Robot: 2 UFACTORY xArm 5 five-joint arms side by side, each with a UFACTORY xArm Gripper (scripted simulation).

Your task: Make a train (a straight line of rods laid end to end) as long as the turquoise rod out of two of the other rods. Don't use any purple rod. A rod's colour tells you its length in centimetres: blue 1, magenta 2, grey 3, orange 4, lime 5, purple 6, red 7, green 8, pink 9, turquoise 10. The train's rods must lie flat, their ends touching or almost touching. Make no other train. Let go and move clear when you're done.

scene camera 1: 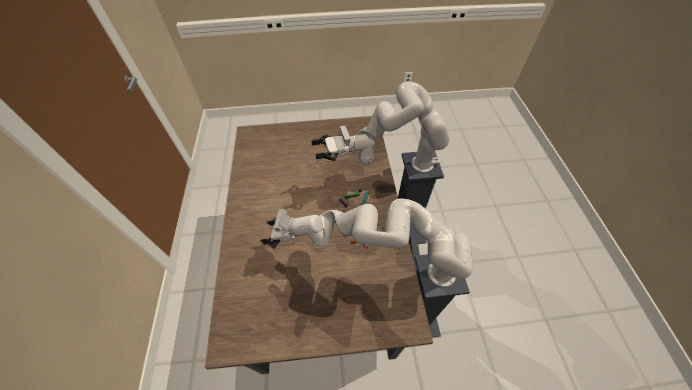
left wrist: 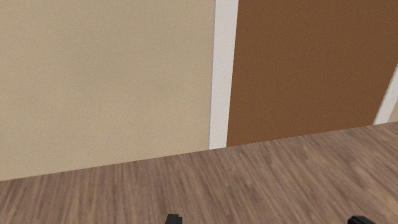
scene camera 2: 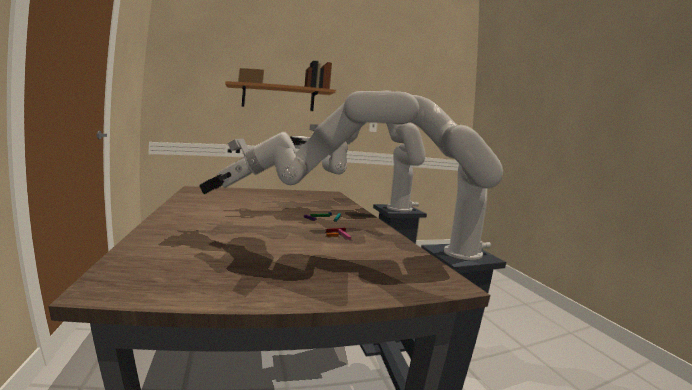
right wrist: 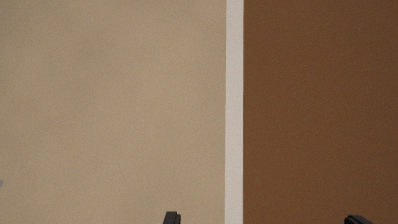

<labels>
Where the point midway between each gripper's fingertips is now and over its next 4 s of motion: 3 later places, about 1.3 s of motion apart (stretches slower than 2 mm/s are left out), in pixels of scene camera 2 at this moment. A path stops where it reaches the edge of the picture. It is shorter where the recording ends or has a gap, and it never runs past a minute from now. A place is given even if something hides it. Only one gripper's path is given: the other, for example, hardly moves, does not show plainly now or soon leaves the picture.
My left gripper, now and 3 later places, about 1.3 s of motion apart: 207,187; 292,183; 336,178; 353,187
</labels>
